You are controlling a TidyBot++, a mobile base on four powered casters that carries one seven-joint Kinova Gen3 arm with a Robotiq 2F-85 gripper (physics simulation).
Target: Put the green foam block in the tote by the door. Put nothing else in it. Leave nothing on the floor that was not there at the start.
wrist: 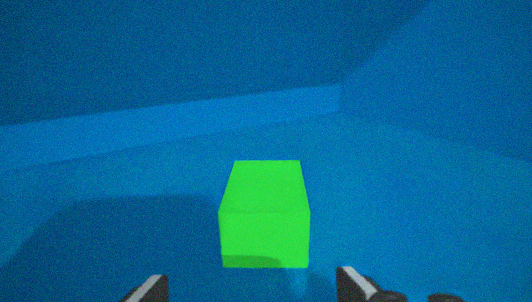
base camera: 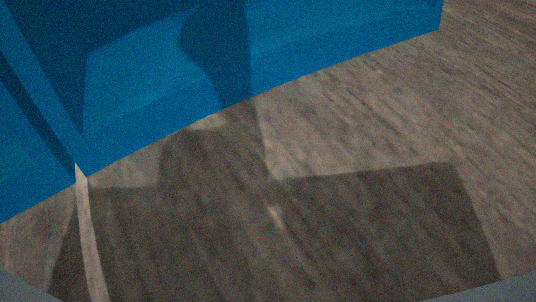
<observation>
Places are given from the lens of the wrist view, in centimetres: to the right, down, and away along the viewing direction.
green foam block (wrist: 264,218): 0, 4, 19
</observation>
